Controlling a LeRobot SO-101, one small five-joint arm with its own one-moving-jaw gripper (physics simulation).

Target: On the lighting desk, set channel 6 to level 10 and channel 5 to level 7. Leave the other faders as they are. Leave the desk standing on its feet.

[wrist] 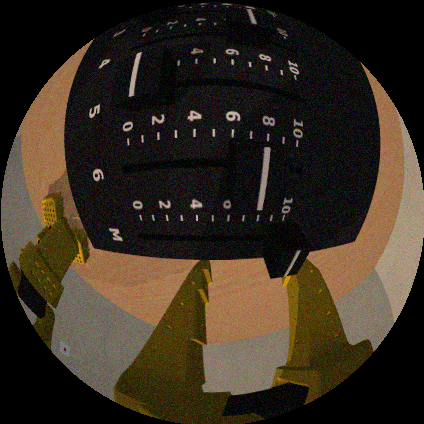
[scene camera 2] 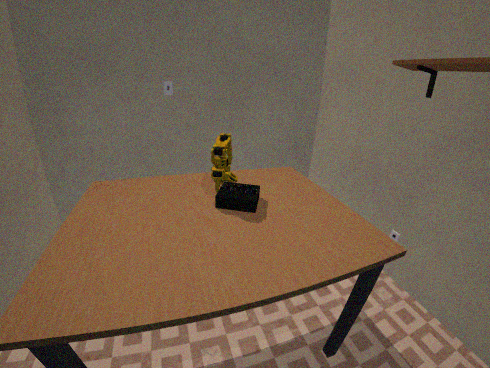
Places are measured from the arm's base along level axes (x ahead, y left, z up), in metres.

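Where they show: hand at its tool point: [wrist: 209,267] [scene camera 2: 218,187]; arm's base at its link origin: [wrist: 67,220] [scene camera 2: 225,181].
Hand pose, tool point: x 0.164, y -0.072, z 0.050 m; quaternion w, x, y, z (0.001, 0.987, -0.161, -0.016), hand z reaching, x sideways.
Observation:
Things, the pixels of their centre, and the offset from my tool point. Level surfaces: height alone.
- black lighting desk at the middle of its body: [wrist: 250,59] [scene camera 2: 238,195] dx +0.057, dy +0.074, dz -0.015 m
- channel 6 fader cap at the middle of its body: [wrist: 253,170] dx +0.029, dy +0.037, dz +0.012 m
- channel 5 fader cap at the middle of its body: [wrist: 146,79] dx +0.020, dy +0.066, dz +0.012 m
- M fader cap at the middle of its body: [wrist: 284,249] dx +0.031, dy +0.009, dz +0.012 m
- wooden table at its surface level: dz -0.049 m
The black lighting desk [scene camera 2: 237,197] [wrist: 330,165] stands upright on the table. In the wrist view, the channel 6 fader cap [wrist: 250,175] has its white line beside the 8 mark, seen at a slant. The channel 5 fader cap [wrist: 150,77] is near the low end, covering its lowest marks. The M fader cap [wrist: 286,252] is near its high end. My gripper [wrist: 252,262] is partly open, with a gap between the jaws and nothing held. Its tips show at the desk's M edge, the right one close to the M cap; contact is unclear.
Another fader cap [wrist: 250,27] shows beyond channel 5, towards its high end. The yellow arm [scene camera 2: 222,155] stands behind the desk on the wooden table [scene camera 2: 165,260]. A wall shelf [scene camera 2: 460,64] hangs at the upper right. Yellow robot parts [wrist: 50,250] show at the wrist view's left.

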